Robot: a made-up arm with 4 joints.
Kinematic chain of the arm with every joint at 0, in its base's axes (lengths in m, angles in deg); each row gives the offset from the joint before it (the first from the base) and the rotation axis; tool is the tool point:
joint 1: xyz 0 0 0.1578 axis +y
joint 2: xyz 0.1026 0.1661 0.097 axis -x
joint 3: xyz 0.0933 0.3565 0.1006 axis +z
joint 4: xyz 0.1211 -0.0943 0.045 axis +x
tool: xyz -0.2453 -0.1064 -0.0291
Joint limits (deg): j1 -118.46..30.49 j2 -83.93..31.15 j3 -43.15..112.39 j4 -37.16..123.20
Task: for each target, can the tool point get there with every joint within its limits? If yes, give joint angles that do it. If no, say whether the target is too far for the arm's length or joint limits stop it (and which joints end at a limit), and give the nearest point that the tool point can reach.
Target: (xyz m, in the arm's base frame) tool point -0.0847 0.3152 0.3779
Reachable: yes | joints -37.90 -19.91 -1.10 27.80
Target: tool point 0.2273 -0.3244 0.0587
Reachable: no: joint limits stop it (at a limit: joint 1, joint 2, joint 4) | nearest point 0.3123 -0.0063 0.2539 | short by 0.383 m
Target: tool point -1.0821 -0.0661 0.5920
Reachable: no: too far | nearest point -0.5732 0.0573 0.3878 | short by 0.562 m
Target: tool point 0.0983 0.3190 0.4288
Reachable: yes | joints -16.15 -31.71 42.68 73.70
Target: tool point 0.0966 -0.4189 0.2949
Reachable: no: joint limits stop it (at a limit: joint 2, joint 4) | nearest point 0.1612 -0.0051 0.3866 | short by 0.429 m
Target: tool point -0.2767 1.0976 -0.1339
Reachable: no: too far | nearest point -0.2446 0.5858 0.1359 | short by 0.579 m
